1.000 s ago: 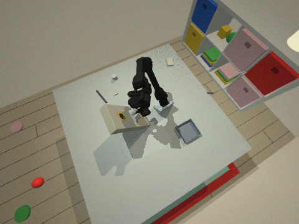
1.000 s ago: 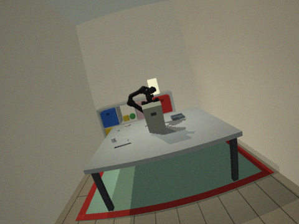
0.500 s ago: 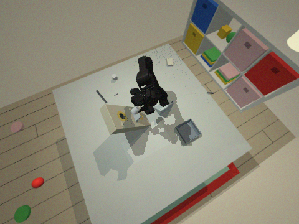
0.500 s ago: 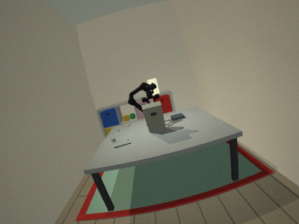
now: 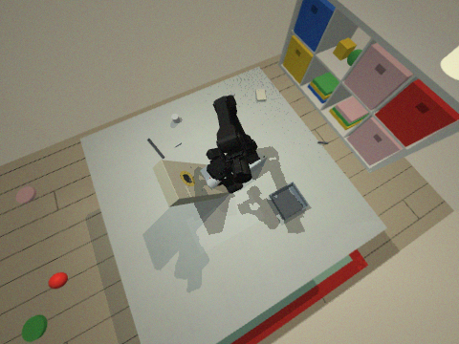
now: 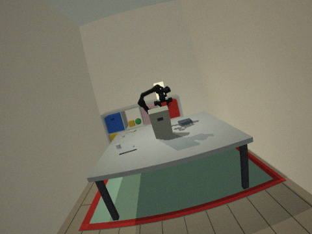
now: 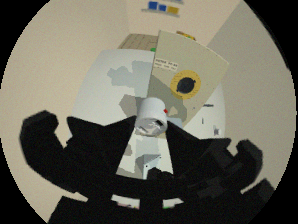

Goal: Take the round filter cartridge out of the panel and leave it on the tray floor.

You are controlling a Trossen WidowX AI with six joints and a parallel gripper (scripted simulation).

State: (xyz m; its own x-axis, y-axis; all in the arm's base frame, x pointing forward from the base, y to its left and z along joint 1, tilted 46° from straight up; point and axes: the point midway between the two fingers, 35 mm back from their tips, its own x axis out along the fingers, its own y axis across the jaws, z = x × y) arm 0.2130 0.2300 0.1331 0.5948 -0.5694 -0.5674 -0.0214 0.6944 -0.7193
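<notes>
My gripper tip is 310 mm past the grey tray, 260 mm above it and 210 mm to the right of it. Also, from my gripper tip: beige service panel 110 mm below, 70 mm to the right, 70 mm ahead; small white cylinder 570 mm to the right, 250 mm below; round grey filter cartridge right at my gripper tip.
</notes>
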